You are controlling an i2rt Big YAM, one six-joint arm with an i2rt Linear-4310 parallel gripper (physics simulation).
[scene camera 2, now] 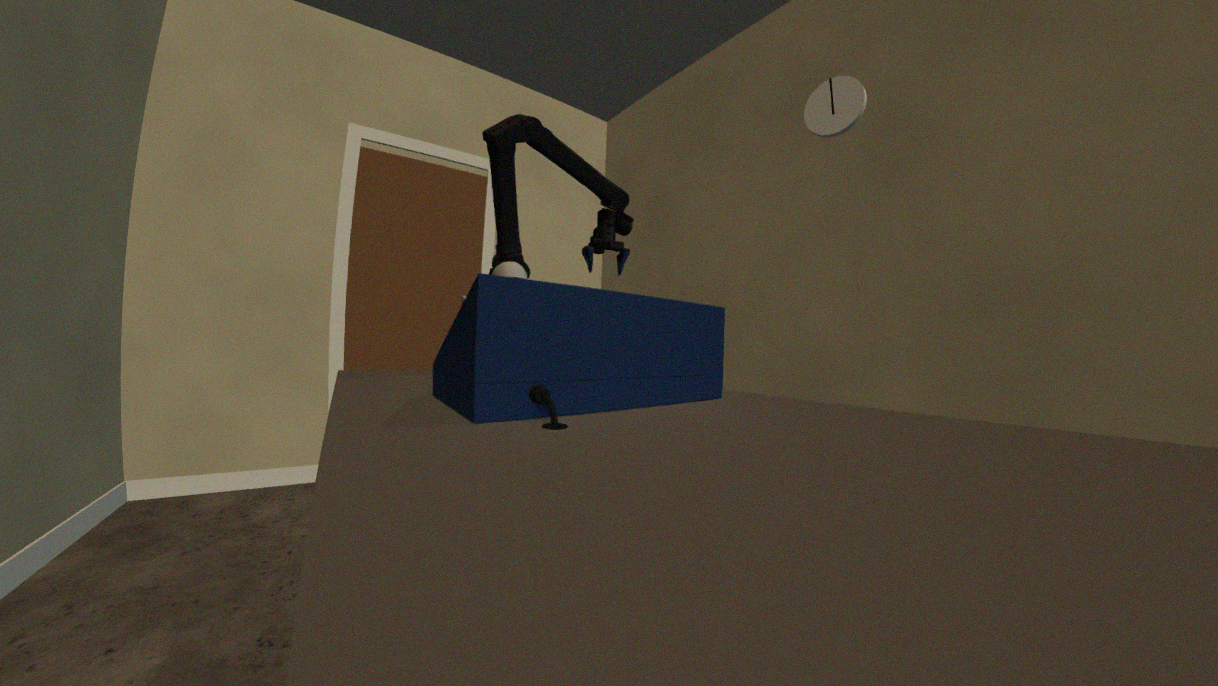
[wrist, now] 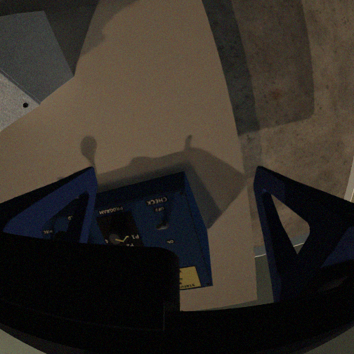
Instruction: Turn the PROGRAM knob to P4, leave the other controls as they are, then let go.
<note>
I see my gripper and a blue console.
My gripper also shows in the wrist view.
</note>
